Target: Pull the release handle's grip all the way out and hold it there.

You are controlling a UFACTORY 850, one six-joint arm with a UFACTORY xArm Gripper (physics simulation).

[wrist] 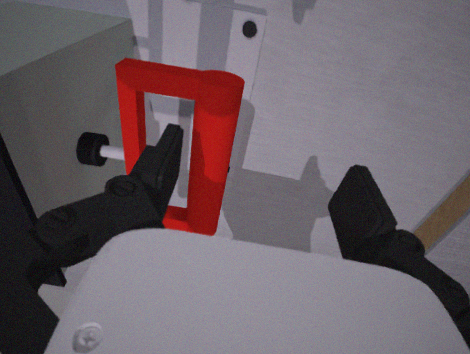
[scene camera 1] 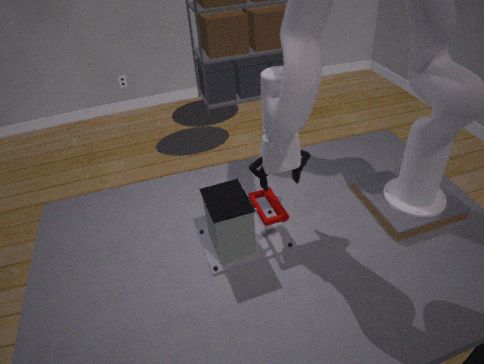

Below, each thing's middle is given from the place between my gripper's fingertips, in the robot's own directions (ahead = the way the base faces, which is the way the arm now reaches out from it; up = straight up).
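It is the base plate (scene camera 1: 271, 240) that I see here, 20 mm to the left of my hand, 130 mm ahead of it and 140 mm below it.
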